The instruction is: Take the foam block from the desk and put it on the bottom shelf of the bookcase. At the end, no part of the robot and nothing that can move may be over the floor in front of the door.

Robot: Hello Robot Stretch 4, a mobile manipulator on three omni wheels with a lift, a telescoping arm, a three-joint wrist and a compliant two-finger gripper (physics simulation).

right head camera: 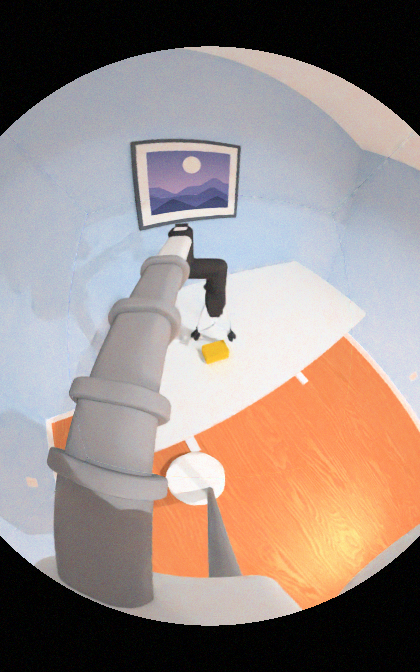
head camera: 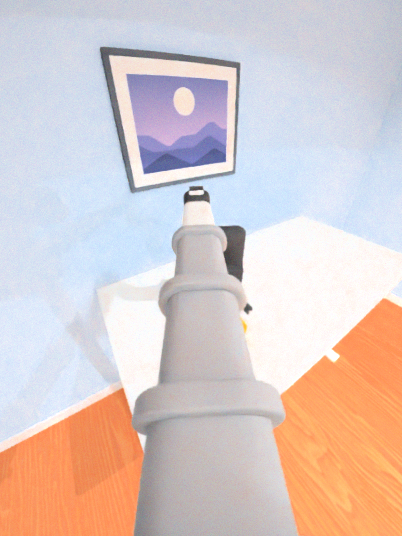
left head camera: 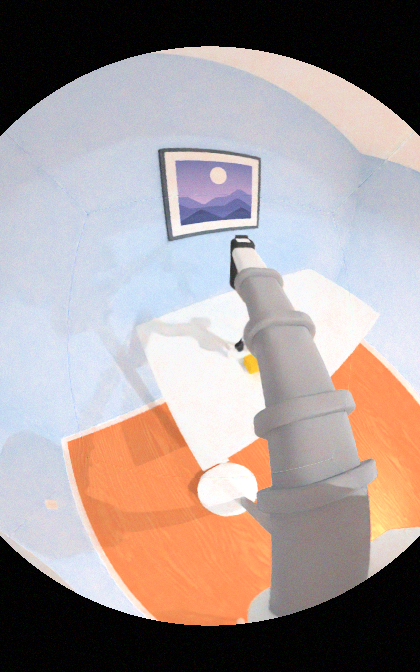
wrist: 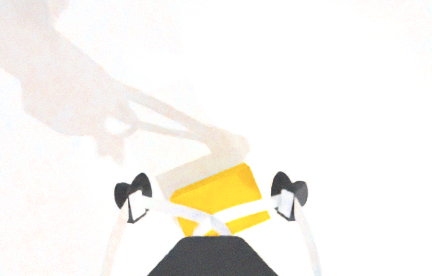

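Pixels of known places: gripper, fingertip midpoint: (wrist: 211, 187); robot's base, origin of the base link: (left head camera: 226, 488).
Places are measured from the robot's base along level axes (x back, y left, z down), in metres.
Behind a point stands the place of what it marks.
Note:
The yellow foam block (head camera: 244, 326) @(x -0.507, y -0.141, z -0.966 m) (left head camera: 251, 364) @(x -0.490, y -0.067, z -0.968 m) (right head camera: 215, 352) (wrist: 215, 187) @(x -0.543, y -0.092, z -0.968 m) lies on the white desk (head camera: 310, 280) @(x -0.768, y -0.514, z -0.923 m) (left head camera: 200, 400) @(x -0.369, y 0.125, z -0.923 m) (right head camera: 280, 320) (wrist: 350, 100) @(x -0.639, y -0.262, z -0.923 m). In the head view most of it is hidden behind the arm. My gripper (right head camera: 214, 335) (wrist: 211, 187) @(x -0.547, y -0.088, z -0.989 m) is open and points down over the desk, above the block. In the wrist view the block shows between the two spread fingertips, turned at an angle, with space on both sides. The fingertips do not appear to touch it. The bookcase and the door do not show in these views.
A round white disc, perhaps a stool seat (left head camera: 220, 482) @(x -0.056, y 0.047, z -0.187 m) (right head camera: 195, 467), stands by the desk's front edge. The telescoping arm (head camera: 205, 340) @(x -0.177, y -0.002, z -1.406 m) (left head camera: 295, 360) @(x -0.183, y 0.004, z -1.406 m) (right head camera: 130, 360) reaches out over the desk. A framed picture (head camera: 182, 125) @(x -1.054, y 0.041, z -1.536 m) (left head camera: 215, 192) @(x -1.054, y 0.042, z -1.522 m) (right head camera: 187, 182) hangs on the blue wall behind the desk.

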